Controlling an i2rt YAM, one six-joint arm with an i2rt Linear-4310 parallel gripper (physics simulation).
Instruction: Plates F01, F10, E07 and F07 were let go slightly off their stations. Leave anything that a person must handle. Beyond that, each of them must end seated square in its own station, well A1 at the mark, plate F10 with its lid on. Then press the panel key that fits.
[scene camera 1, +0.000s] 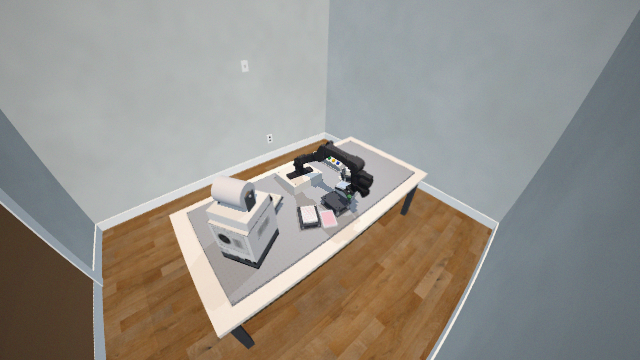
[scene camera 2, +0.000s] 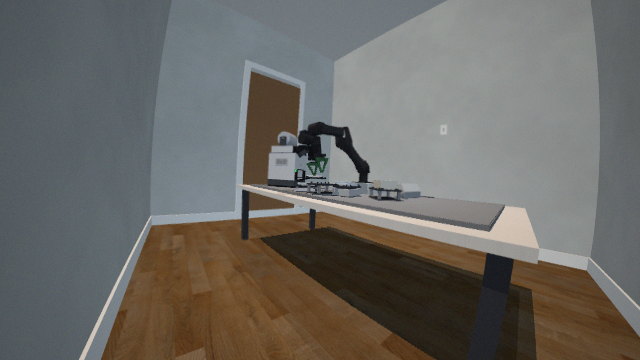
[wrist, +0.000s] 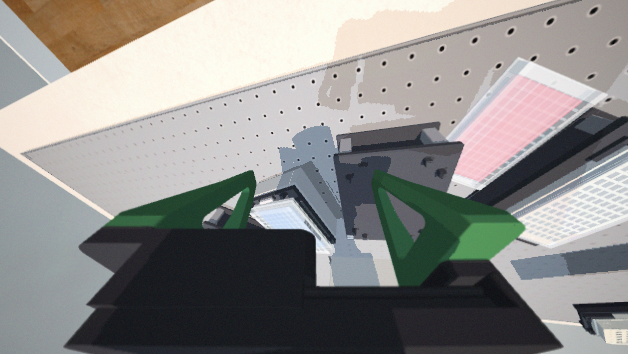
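My gripper is open and empty, above the board. A pink plate lies flat on the board, beside a dark station and apart from the bare one. A white-gridded plate is on that dark station. A bare dark station stands between the pink plate and a light blue plate, which sits on a raised holder. A cream plate shows in part in the wrist view. Plate labels, A1 corners and exact seating cannot be read.
A panel with coloured keys stands behind the arm. A tall white machine with a roll on top stands at one end of the perforated board. The pale table edge runs along the board.
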